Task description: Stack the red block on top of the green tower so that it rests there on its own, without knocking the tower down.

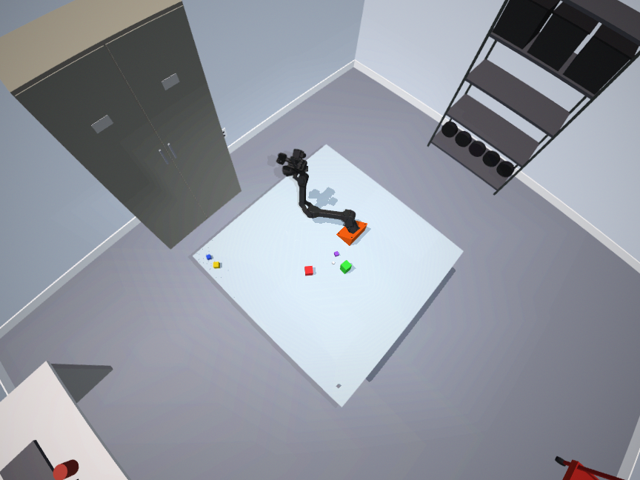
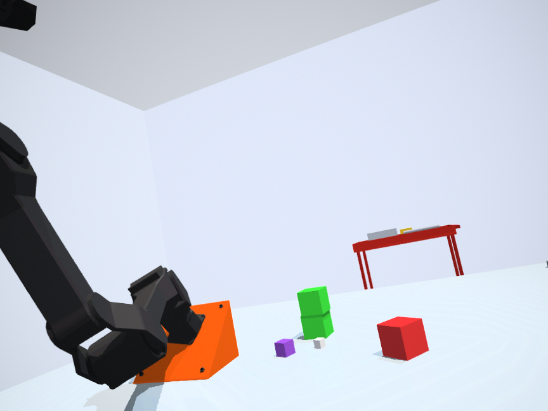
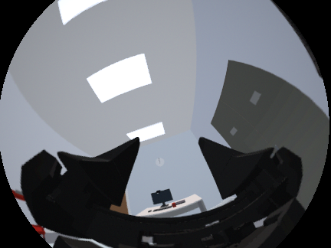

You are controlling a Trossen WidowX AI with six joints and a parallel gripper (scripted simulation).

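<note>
Now: the red block 520 mm below my gripper tip, 460 mm to the left of it and 190 mm ahead of it. From my gripper tip the other things lie so: white cube (540 mm below, 510 mm to the left, 30 mm ahead); then purple cube (540 mm below, 480 mm to the left, 30 mm behind); then green block (590 mm to the left, 480 mm below).
</note>
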